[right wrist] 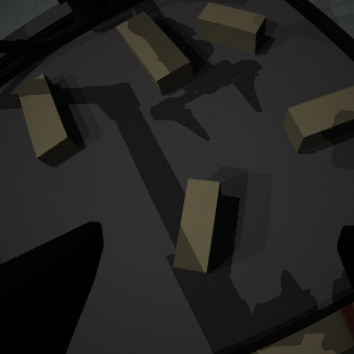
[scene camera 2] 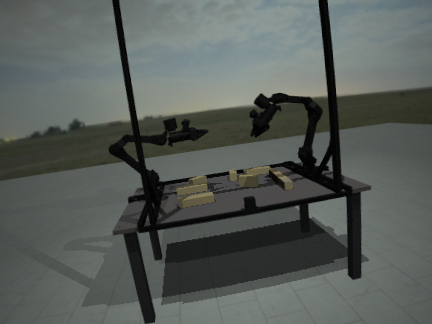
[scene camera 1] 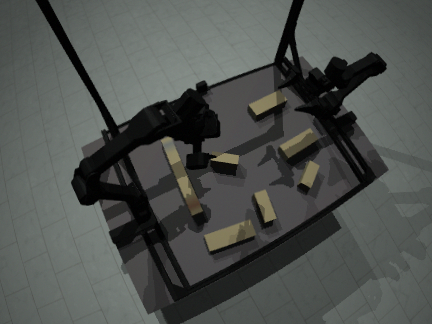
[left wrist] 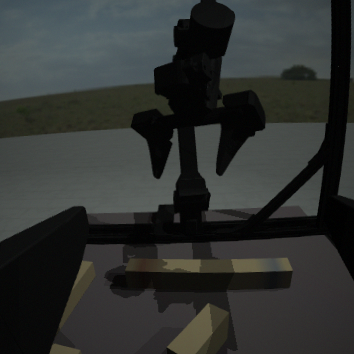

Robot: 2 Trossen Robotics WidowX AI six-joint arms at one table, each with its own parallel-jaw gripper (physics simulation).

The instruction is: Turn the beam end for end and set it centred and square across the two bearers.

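Places are measured from the left arm's base along level axes (x ahead, y right, z down), in metres.
Where they show: left gripper, fingertip midpoint: (scene camera 2: 207,130) (scene camera 1: 286,98) (left wrist: 208,213); right gripper, fingertip midpoint: (right wrist: 224,237) (scene camera 2: 252,136) (scene camera 1: 215,142) (left wrist: 185,176); left arm's base at its link origin: (right wrist: 87,11) (scene camera 1: 324,113); right arm's base at its link origin: (scene camera 2: 309,172) (scene camera 1: 138,204) (left wrist: 190,228).
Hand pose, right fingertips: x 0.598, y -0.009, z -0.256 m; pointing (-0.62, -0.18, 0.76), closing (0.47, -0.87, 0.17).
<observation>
Each offset is from my right fingertips to the centre of the thing.
The long beam @[dy +0.039, dx +0.120, dz +0.253 m] (scene camera 1: 182,177) (scene camera 2: 281,179) (left wrist: 215,266) lies flat, with its blue-marked end at the top and red-marked end at the bottom in scene camera 1. Two near-parallel blocks at the upper right look like a pair: one block @[dy +0.168, dx -0.368, dz +0.256 m] (scene camera 1: 266,104) (scene camera 2: 196,201) (right wrist: 44,120) and another block @[dy -0.062, dx -0.381, dz +0.256 m] (scene camera 1: 298,144) (scene camera 2: 192,190) (right wrist: 152,50). I cannot tell for certain which blocks are the bearers. My left gripper (scene camera 1: 289,97) (scene camera 2: 206,132) is open and empty above the table, near that pair in scene camera 1. My right gripper (scene camera 2: 255,135) (left wrist: 185,176) is open and empty, raised above the table.
A short block @[dy +0.013, dx -0.057, dz +0.243 m] (scene camera 1: 225,161) (scene camera 2: 248,181) (left wrist: 202,327) (right wrist: 197,225) lies beside the beam. Other loose blocks are a small one @[dy -0.201, dx -0.335, dz +0.250 m] (scene camera 1: 309,176), a medium one @[dy -0.220, dx -0.102, dz +0.250 m] (scene camera 1: 264,206) (right wrist: 320,117) and a long one @[dy -0.252, dx +0.064, dz +0.256 m] (scene camera 1: 230,236) (scene camera 2: 257,170). Black rails (scene camera 1: 240,260) and posts (scene camera 2: 332,100) frame the table.
</observation>
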